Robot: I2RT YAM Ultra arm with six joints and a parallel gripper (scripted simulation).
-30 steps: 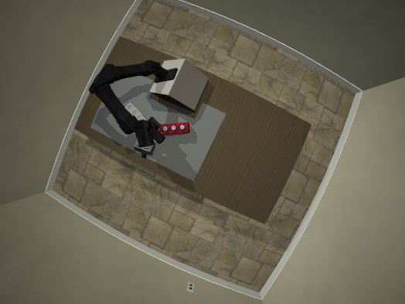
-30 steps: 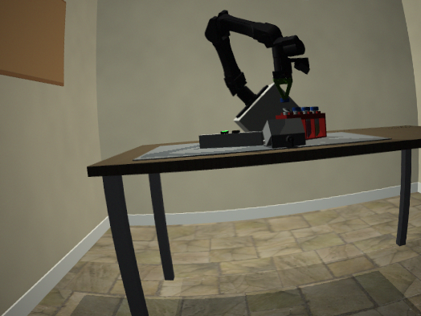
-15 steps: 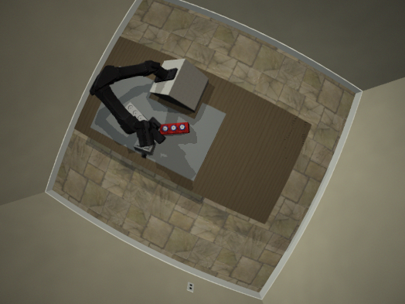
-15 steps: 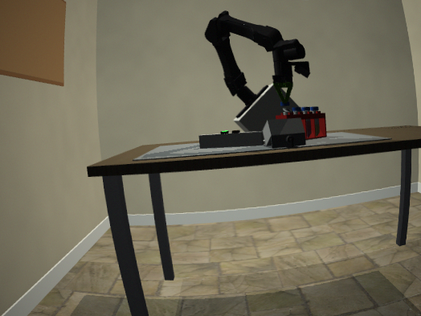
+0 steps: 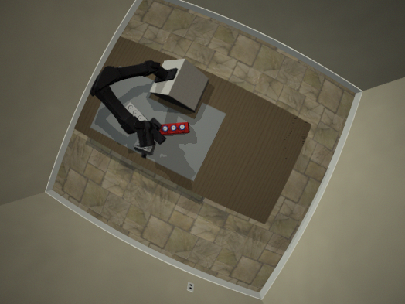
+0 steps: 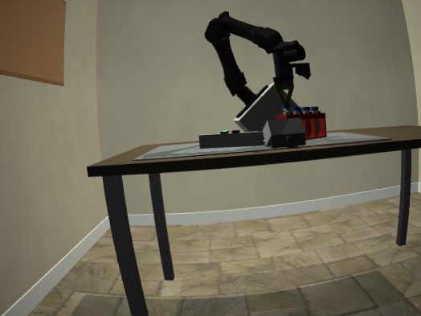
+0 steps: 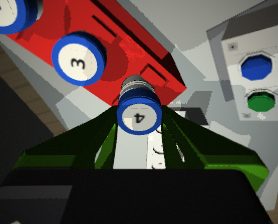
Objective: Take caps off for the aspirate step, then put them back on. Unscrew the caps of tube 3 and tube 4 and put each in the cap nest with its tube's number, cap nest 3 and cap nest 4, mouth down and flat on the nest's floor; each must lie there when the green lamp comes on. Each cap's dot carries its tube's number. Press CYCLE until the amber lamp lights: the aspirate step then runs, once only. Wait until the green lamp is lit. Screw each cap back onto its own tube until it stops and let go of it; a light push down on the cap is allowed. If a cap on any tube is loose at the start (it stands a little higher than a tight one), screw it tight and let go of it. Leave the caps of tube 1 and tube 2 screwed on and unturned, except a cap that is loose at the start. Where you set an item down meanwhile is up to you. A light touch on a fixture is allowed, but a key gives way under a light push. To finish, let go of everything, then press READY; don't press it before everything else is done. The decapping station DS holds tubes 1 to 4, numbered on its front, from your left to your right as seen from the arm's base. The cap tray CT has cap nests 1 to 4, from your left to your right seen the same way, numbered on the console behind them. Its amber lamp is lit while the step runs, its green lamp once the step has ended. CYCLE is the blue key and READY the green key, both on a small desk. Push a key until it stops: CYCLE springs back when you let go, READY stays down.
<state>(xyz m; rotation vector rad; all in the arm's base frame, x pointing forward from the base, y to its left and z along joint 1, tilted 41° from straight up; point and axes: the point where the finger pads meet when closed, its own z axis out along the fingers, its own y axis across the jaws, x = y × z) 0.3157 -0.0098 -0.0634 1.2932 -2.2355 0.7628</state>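
The cap 4 lies 1 cm below my hand. The rest, counted from my hand: blue key: 11 cm ahead, 5 cm to the right, 7 cm below; then cap 3: 2 cm behind, 5 cm to the left, 2 cm below; then cap 2: 4 cm behind, 10 cm to the left, 2 cm below.
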